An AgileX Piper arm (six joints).
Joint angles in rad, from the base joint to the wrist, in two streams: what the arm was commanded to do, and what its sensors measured. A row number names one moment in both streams.
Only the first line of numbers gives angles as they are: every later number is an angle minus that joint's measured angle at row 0.
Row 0, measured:
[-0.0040, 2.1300, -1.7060, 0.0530, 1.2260, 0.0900]
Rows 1 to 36, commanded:
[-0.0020, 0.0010, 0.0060, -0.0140, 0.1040, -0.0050]
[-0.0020, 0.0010, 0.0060, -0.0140, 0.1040, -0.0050]
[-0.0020, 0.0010, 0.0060, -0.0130, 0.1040, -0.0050]
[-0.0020, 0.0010, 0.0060, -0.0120, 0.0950, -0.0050]
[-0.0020, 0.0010, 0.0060, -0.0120, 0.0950, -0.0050]
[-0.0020, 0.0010, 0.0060, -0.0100, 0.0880, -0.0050]
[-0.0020, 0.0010, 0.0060, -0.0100, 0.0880, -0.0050]
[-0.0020, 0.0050, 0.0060, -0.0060, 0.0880, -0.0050]
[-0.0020, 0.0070, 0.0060, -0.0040, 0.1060, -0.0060]
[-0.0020, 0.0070, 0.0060, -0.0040, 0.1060, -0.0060]
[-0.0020, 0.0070, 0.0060, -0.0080, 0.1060, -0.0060]
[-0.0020, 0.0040, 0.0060, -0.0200, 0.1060, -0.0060]
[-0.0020, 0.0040, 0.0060, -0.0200, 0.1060, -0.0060]
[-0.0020, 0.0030, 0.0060, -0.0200, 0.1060, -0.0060]
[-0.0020, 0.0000, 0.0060, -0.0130, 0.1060, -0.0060]
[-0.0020, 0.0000, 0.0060, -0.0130, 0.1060, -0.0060]
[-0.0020, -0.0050, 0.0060, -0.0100, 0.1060, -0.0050]
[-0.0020, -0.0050, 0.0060, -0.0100, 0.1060, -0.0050]
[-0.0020, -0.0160, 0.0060, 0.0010, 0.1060, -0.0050]
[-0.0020, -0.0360, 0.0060, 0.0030, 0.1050, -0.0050]
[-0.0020, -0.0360, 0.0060, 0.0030, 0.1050, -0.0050]
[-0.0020, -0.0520, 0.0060, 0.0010, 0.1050, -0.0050]
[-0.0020, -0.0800, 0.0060, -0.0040, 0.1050, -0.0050]
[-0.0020, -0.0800, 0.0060, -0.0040, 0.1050, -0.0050]
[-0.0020, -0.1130, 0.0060, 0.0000, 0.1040, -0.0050]
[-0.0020, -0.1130, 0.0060, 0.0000, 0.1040, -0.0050]
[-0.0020, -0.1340, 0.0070, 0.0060, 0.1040, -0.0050]
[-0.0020, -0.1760, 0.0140, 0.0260, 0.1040, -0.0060]
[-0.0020, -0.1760, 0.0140, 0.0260, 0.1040, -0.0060]
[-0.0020, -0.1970, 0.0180, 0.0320, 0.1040, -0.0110]
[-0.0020, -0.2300, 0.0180, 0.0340, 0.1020, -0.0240]
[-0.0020, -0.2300, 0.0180, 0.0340, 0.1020, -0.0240]
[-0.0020, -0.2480, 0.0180, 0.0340, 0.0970, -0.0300]
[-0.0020, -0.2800, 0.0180, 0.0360, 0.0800, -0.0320]
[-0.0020, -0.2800, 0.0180, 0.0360, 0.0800, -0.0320]
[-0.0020, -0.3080, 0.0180, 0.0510, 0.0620, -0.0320]
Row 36, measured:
[0.0000, -0.2650, 0.0120, 0.0330, 0.0010, -0.0190]
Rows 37 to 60, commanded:
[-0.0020, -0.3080, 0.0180, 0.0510, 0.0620, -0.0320]
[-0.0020, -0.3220, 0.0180, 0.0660, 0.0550, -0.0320]
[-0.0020, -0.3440, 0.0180, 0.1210, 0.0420, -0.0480]
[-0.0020, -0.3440, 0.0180, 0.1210, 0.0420, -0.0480]
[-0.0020, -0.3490, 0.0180, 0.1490, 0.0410, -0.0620]
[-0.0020, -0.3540, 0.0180, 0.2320, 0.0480, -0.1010]
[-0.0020, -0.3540, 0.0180, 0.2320, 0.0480, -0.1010]
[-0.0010, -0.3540, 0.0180, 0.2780, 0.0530, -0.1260]
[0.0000, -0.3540, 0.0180, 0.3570, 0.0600, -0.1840]
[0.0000, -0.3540, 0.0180, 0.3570, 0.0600, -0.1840]
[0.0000, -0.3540, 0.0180, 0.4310, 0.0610, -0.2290]
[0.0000, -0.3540, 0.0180, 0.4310, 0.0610, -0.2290]
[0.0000, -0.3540, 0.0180, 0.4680, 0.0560, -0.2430]
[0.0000, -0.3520, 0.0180, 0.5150, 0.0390, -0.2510]
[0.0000, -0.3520, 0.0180, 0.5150, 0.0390, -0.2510]
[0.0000, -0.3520, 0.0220, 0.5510, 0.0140, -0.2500]
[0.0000, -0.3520, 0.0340, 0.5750, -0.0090, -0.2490]
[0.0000, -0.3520, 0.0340, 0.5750, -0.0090, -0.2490]
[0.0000, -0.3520, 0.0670, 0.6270, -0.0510, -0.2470]
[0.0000, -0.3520, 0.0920, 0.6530, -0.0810, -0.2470]
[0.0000, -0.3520, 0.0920, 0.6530, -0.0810, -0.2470]
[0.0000, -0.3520, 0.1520, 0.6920, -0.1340, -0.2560]
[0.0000, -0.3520, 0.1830, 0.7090, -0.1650, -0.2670]
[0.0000, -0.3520, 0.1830, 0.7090, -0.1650, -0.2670]
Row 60, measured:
[0.0000, -0.3490, 0.1110, 0.6510, -0.0810, -0.2390]
